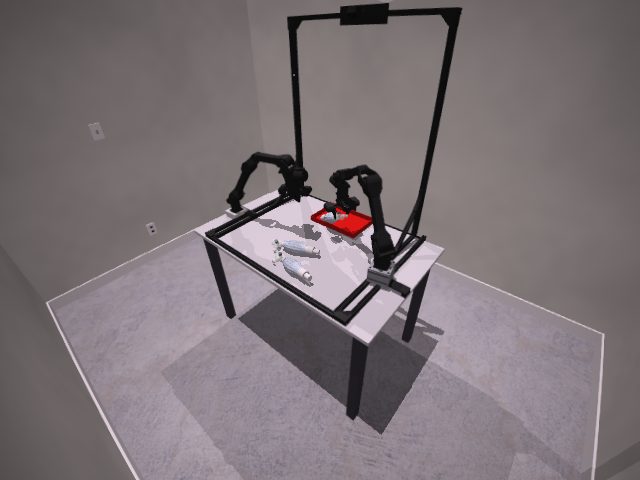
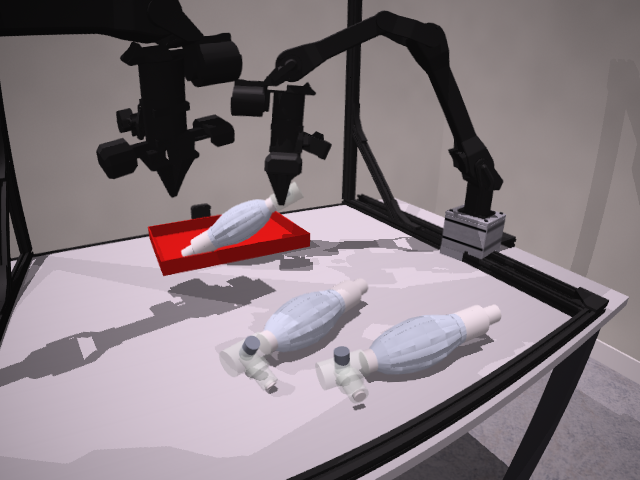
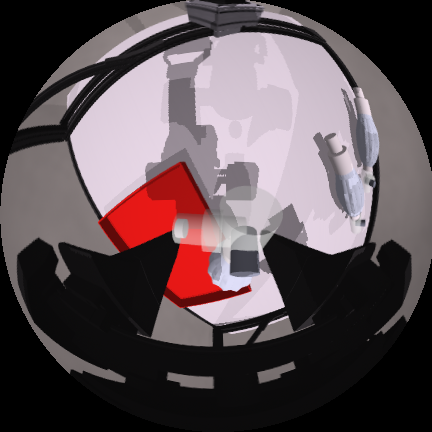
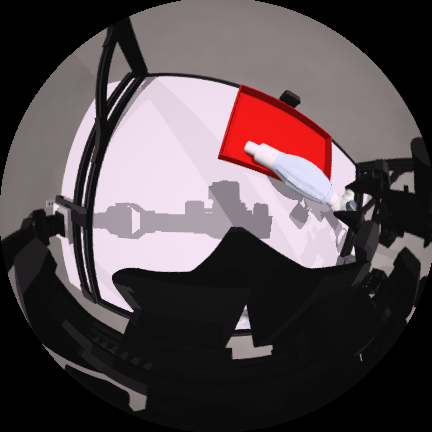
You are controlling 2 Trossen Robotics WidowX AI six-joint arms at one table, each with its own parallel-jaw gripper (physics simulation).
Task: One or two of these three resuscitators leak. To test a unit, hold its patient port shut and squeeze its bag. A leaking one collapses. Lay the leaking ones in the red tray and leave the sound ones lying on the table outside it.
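Where they show: left gripper, fingertip midpoint: [image 1: 340,217] [image 2: 281,200] [image 3: 220,235] [image 4: 339,199]; right gripper, fingertip midpoint: [image 1: 299,202] [image 2: 173,195] [image 4: 235,231]; left arm's base, link origin: [image 1: 382,264] [image 2: 476,212]; right arm's base, link origin: [image 1: 236,209] [image 4: 59,223].
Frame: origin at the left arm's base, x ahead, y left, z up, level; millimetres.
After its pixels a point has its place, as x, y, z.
Note:
My left gripper [image 1: 336,212] @(318, -251, 22) [image 2: 281,200] @(318, -251, 22) [image 3: 220,235] @(318, -251, 22) [image 4: 339,199] @(318, -251, 22) is shut on the clear valve end of one resuscitator [image 2: 240,222] @(408, -259, -6) [image 3: 225,280] @(367, -281, 23) [image 4: 302,177] @(416, -279, 5). The unit slants, valve end up, its white tail end low over the red tray [image 1: 356,227] @(268, -366, -94) [image 2: 299,238] @(266, -262, -73) [image 3: 142,200] @(240, -360, -94) [image 4: 270,120] @(418, -448, -94); whether the tail touches the tray is unclear. A second resuscitator [image 1: 296,246] @(444, 10, -41) [image 2: 305,320] @(485, 16, -43) [image 3: 347,190] @(438, -36, -49) and a third resuscitator [image 1: 296,268] @(354, 155, -40) [image 2: 418,343] @(419, 141, -43) [image 3: 367,135] @(376, 105, -48) lie on the table outside the tray, bags full. My right gripper [image 1: 297,198] @(552, -208, 82) [image 2: 174,193] @(552, -208, 82) [image 4: 235,231] @(552, -208, 82) is shut and empty, above the table.
Black rails [image 1: 273,279] @(441, 224, -89) [image 2: 439,400] @(452, 202, -76) run along the table edges. A tall black frame [image 1: 297,103] @(779, -603, 508) stands at the back. A small black block [image 2: 200,210] @(371, -516, -51) [image 4: 290,98] @(373, -516, -50) is behind the tray. The left arm's grey base [image 1: 379,273] @(-5, 48, -10) [image 2: 473,232] @(50, 22, -27) is on the right side of the table.

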